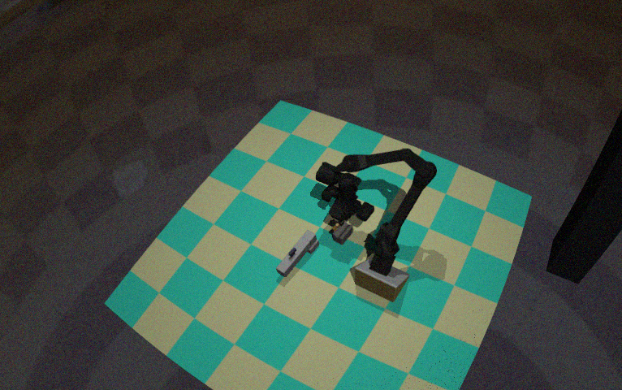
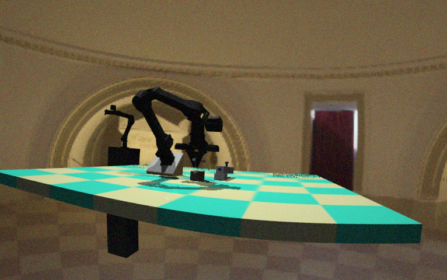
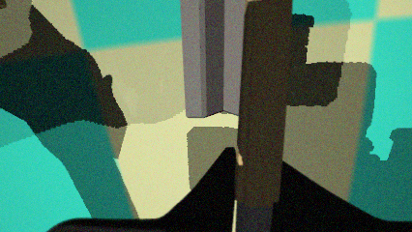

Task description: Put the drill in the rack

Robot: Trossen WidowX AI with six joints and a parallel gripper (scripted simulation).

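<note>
Right now the rack is 50 mm to the left of my gripper tip and 40 mm below it. Also, from my gripper tip: dark key: 90 mm ahead, 230 mm to the left, 10 mm below; then drill: 40 mm to the left, 30 mm above.
</note>
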